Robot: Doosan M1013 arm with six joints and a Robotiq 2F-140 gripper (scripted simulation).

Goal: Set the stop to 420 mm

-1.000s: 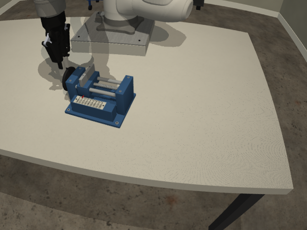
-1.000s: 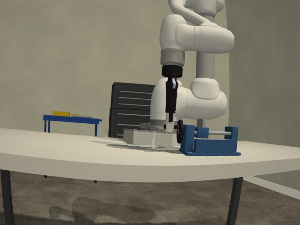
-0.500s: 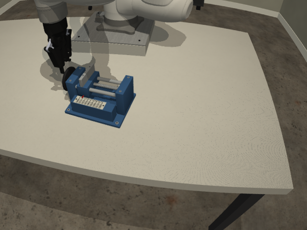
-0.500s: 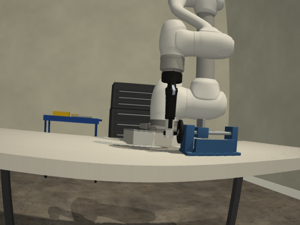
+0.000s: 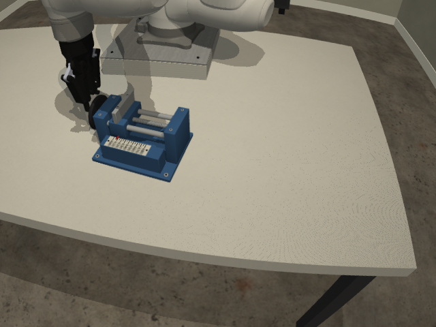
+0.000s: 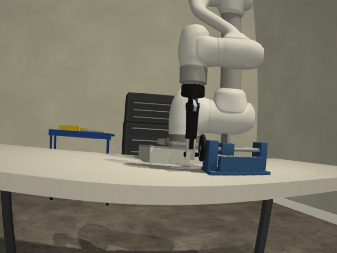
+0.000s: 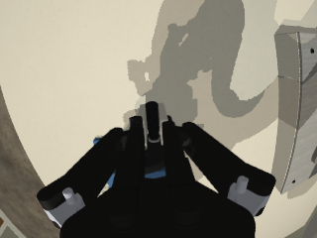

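My gripper is now 11 cm to the right of the stop block, 3 cm short of it and 2 cm below it. The rest, counted from my hand: black handwheel 2 cm to the left, 1 cm below, 1 cm ahead.
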